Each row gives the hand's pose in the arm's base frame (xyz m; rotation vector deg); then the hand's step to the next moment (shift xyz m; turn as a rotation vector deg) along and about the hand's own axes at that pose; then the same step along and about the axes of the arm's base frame.
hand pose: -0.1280 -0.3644 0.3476 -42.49 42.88 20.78
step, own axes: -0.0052 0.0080 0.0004 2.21 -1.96 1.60
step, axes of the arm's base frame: -0.0077 0.0056 0.0002 3.35 -0.11 0.13
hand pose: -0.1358 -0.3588 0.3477 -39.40 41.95 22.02
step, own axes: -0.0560 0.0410 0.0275 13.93 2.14 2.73
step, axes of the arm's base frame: -0.0477 0.0436 0.0373 9.76 4.62 -9.46
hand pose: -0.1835 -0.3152 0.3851 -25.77 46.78 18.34
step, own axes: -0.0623 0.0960 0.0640 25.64 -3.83 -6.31
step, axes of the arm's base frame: -0.0425 0.1082 0.0606 14.30 -3.85 -22.19
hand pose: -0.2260 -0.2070 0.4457 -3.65 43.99 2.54
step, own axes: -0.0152 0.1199 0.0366 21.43 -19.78 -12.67
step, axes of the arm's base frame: 0.0068 0.1220 0.0319 7.88 -20.30 -23.17
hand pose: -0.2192 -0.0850 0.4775 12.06 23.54 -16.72
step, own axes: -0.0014 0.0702 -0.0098 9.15 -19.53 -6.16
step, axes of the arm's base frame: 0.0177 0.0686 0.0018 -0.45 -18.86 -12.14
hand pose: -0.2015 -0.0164 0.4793 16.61 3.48 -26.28
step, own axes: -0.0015 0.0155 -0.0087 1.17 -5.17 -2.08
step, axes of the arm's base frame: 0.0056 0.0164 -0.0041 -1.24 -4.33 -3.49
